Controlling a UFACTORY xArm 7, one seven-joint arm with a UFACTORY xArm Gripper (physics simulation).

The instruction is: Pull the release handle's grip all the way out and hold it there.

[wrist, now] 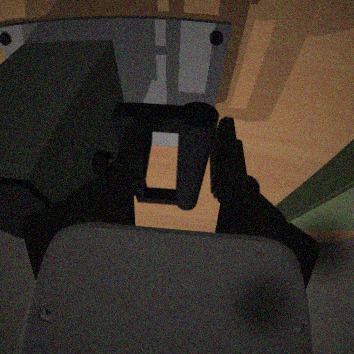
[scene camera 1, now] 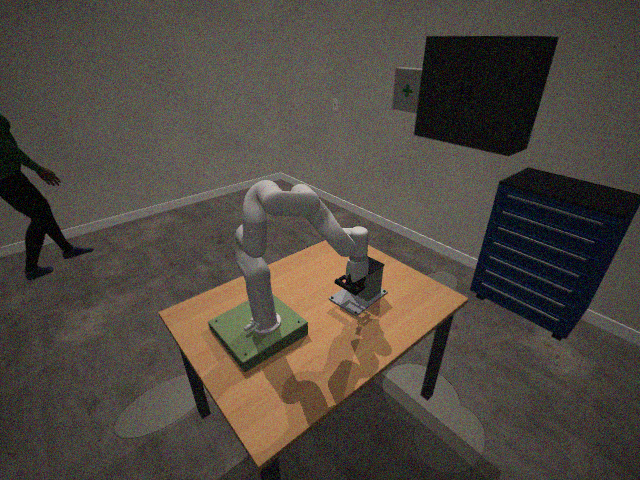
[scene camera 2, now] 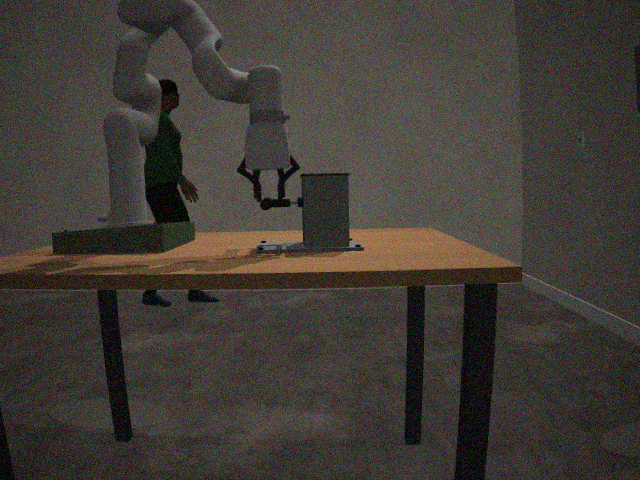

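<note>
The release handle is a black rectangular loop with a round grip bar (scene camera 1: pixel 341 281) (scene camera 2: pixel 265 203) (wrist: pixel 194 160). It stands out from a grey box housing (scene camera 1: pixel 375 281) (scene camera 2: pixel 325 211) (wrist: pixel 55 105) on a short rod (scene camera 2: pixel 296 202), with a gap between the loop and the housing. My gripper (scene camera 2: pixel 269 196) (wrist: pixel 183 127) points down at the handle and is partly open. Its fingers stand on either side of the grip bar. The finger nearer the housing overlaps the loop, and a narrow gap shows between the outer finger and the bar. The fingers are hard to make out in scene camera 1.
The housing stands on a grey base plate (scene camera 1: pixel 337 300) (scene camera 2: pixel 271 248) (wrist: pixel 140 65) bolted to the wooden table (scene camera 1: pixel 413 299) (scene camera 2: pixel 413 253). My arm's base stands on a green block (scene camera 1: pixel 232 330) (scene camera 2: pixel 108 240). A person (scene camera 1: pixel 25 196) (scene camera 2: pixel 165 155) is beyond the table.
</note>
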